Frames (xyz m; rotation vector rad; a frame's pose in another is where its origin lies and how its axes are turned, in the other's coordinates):
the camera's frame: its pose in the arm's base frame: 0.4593 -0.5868 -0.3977 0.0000 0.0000 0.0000
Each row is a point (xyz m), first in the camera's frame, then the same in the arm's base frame.
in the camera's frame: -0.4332 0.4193 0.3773
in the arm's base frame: 0.0261 -0.1675 -0.0204
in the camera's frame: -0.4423 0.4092 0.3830
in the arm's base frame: 0.0170 -0.1776 -0.0147
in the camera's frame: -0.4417 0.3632 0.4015
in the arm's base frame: 0.0176 -0.2236 0.0038
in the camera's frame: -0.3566 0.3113 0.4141
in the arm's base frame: 0.1027 -0.2755 0.0164
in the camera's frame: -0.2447 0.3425 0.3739
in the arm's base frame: 0.2146 -0.2443 -0.0238
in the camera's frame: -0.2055 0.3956 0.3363
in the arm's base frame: 0.2538 -0.1912 -0.0614
